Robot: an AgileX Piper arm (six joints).
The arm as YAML. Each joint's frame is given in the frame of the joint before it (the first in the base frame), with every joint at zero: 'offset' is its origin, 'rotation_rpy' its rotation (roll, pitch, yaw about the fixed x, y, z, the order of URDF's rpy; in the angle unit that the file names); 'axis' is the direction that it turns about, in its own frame. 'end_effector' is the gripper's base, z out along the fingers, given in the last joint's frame.
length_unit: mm
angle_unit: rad
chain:
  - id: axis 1
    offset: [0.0, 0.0, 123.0]
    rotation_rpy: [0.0, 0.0, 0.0]
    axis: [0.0, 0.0, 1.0]
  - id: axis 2
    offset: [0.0, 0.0, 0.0]
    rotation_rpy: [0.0, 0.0, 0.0]
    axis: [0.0, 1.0, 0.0]
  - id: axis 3
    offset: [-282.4, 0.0, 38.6]
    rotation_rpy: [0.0, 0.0, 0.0]
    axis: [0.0, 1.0, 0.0]
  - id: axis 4
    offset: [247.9, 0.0, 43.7]
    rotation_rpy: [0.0, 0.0, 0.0]
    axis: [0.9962, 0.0, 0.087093]
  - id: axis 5
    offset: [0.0, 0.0, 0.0]
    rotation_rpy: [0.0, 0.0, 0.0]
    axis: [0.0, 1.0, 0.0]
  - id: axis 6
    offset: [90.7, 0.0, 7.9]
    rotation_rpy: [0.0, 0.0, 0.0]
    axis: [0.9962, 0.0, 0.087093]
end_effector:
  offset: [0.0, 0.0, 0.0]
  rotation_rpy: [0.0, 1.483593, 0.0]
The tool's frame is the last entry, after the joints.
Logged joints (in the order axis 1, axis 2, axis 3, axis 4, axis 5, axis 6), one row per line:
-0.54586, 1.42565, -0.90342, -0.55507, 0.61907, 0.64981
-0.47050, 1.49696, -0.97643, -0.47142, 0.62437, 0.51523
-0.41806, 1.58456, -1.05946, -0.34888, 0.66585, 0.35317
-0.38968, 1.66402, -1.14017, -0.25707, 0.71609, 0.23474
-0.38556, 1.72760, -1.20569, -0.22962, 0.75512, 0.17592
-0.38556, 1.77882, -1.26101, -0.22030, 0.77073, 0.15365
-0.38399, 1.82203, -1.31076, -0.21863, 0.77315, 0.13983
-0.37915, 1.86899, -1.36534, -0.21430, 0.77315, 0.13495
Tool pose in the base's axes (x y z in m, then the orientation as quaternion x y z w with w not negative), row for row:
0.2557, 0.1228, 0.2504, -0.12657, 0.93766, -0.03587, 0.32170
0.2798, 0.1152, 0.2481, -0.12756, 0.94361, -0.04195, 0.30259
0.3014, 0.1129, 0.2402, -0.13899, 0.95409, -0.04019, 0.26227
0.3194, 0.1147, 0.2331, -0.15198, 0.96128, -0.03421, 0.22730
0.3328, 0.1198, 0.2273, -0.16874, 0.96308, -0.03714, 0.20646
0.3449, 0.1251, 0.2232, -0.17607, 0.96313, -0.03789, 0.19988
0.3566, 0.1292, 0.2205, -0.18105, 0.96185, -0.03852, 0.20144
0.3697, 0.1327, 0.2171, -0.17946, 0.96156, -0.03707, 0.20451
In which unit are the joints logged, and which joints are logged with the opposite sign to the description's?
The joints are logged in radians. Opposite sign: axis 1.
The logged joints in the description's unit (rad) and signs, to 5 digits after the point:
0.54586, 1.42565, -0.90342, -0.55507, 0.61907, 0.64981
0.47050, 1.49696, -0.97643, -0.47142, 0.62437, 0.51523
0.41806, 1.58456, -1.05946, -0.34888, 0.66585, 0.35317
0.38968, 1.66402, -1.14017, -0.25707, 0.71609, 0.23474
0.38556, 1.72760, -1.20569, -0.22962, 0.75512, 0.17592
0.38556, 1.77882, -1.26101, -0.22030, 0.77073, 0.15365
0.38399, 1.82203, -1.31076, -0.21863, 0.77315, 0.13983
0.37915, 1.86899, -1.36534, -0.21430, 0.77315, 0.13495

